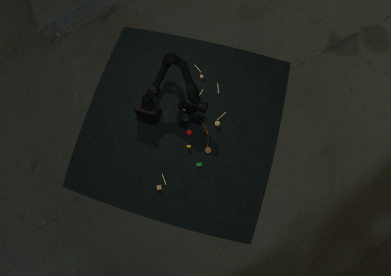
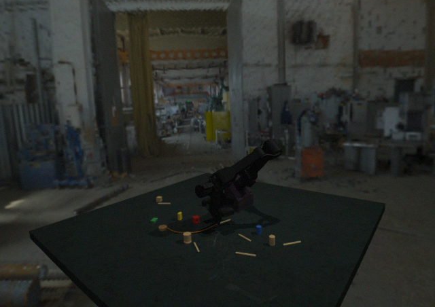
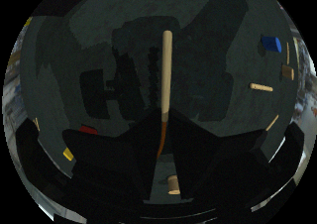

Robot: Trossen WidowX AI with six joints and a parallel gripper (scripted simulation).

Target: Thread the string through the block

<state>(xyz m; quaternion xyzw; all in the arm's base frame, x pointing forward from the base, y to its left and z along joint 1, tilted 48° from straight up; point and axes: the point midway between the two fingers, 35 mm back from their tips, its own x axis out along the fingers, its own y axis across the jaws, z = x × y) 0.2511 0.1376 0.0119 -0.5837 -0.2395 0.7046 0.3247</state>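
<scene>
Right now the wooden cylinder is 18 cm ahead of my gripper tip. Round my gripper tip: red block 3 cm ahead, 12 cm to the right; then blue cylinder 8 cm behind, 17 cm to the left; then thin stick 2 cm behind.
</scene>
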